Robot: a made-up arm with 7 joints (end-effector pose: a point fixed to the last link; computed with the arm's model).
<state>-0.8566 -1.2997 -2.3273 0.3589 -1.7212 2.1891 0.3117</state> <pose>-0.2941 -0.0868 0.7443 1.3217 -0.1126 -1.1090</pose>
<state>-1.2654 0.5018 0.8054 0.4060 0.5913 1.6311 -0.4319</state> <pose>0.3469 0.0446 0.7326 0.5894 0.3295 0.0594</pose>
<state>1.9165 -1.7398 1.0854 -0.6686 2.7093 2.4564 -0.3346</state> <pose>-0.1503 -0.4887 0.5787 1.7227 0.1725 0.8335</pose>
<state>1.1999 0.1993 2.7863 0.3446 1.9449 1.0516 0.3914</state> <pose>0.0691 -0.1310 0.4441 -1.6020 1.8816 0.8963</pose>
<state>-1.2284 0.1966 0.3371 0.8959 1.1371 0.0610 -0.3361</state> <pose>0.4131 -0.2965 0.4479 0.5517 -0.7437 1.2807</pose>
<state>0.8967 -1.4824 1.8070 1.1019 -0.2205 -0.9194 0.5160</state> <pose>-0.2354 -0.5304 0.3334 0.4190 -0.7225 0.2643</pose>
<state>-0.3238 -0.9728 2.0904 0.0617 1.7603 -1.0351 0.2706</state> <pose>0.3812 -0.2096 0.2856 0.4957 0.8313 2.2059</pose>
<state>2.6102 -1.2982 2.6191 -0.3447 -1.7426 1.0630 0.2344</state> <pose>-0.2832 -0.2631 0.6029 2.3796 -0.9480 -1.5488</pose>
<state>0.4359 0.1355 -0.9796 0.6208 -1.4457 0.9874 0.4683</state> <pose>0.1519 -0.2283 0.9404 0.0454 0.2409 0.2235</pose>
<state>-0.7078 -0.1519 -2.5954 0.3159 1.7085 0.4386 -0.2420</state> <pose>0.1896 -0.0797 0.4214 -0.4027 -1.6707 -2.5015</pose>
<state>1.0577 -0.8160 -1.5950 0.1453 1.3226 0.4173 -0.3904</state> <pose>0.1673 -0.1003 0.3324 1.7863 2.1491 0.7814</pose>
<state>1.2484 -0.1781 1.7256 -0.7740 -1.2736 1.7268 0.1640</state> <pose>0.2541 -0.6144 0.7281 -0.3806 -0.0055 2.4255</pose>
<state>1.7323 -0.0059 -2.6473 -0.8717 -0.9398 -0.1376 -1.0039</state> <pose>0.1033 -0.2707 0.5312 0.4563 0.0053 2.5688</pose>
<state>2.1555 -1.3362 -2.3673 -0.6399 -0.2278 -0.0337 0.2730</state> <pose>0.1391 -0.5120 0.3204 1.1911 1.5723 -1.3585</pose>
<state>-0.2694 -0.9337 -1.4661 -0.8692 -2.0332 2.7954 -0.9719</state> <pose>-0.1752 -0.3327 0.5742 -2.7613 -0.6737 0.4636</pose>
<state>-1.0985 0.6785 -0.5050 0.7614 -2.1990 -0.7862 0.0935</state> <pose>0.5481 -0.0099 0.3920 -2.0595 -0.1147 -1.4130</pose>
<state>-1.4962 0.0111 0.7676 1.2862 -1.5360 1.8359 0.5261</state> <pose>0.5865 0.2201 0.5511 -0.4531 1.5730 2.1146</pose>
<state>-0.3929 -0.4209 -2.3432 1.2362 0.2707 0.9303 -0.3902</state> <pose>-0.0466 -0.1710 0.1979 -0.4212 -2.3009 -0.2016</pose>
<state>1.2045 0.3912 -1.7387 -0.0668 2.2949 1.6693 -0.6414</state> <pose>0.3640 -0.0399 0.6003 0.3485 2.5732 -0.0652</pose>
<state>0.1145 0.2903 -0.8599 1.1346 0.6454 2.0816 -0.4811</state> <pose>0.1320 -0.1184 0.6098 0.7422 -1.3463 -0.3939</pose>
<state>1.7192 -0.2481 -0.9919 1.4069 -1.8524 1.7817 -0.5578</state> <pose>0.2630 0.2585 0.6418 -0.6043 -0.1511 -1.5254</pose>
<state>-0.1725 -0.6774 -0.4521 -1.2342 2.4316 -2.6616 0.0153</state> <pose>0.4133 -0.5862 0.7394 1.1072 1.3198 0.6977</pose>
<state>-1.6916 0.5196 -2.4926 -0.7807 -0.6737 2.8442 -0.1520</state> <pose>0.2167 -0.1017 0.0293 -1.4059 -1.6514 -0.8766</pose>
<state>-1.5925 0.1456 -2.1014 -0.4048 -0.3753 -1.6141 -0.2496</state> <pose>0.1750 -0.1523 0.1034 0.3585 -2.4852 -0.3476</pose>
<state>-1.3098 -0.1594 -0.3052 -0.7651 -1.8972 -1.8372 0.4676</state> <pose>0.3809 0.0244 0.3549 1.0778 -1.9000 -1.2012</pose>
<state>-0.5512 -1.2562 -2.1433 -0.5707 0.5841 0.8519 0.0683</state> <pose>0.0544 0.1472 0.7150 -0.3012 1.6856 2.5126</pose>
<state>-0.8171 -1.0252 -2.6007 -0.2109 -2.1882 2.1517 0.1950</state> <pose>-0.3186 -0.2006 0.5062 1.4470 -0.3965 0.0108</pose>
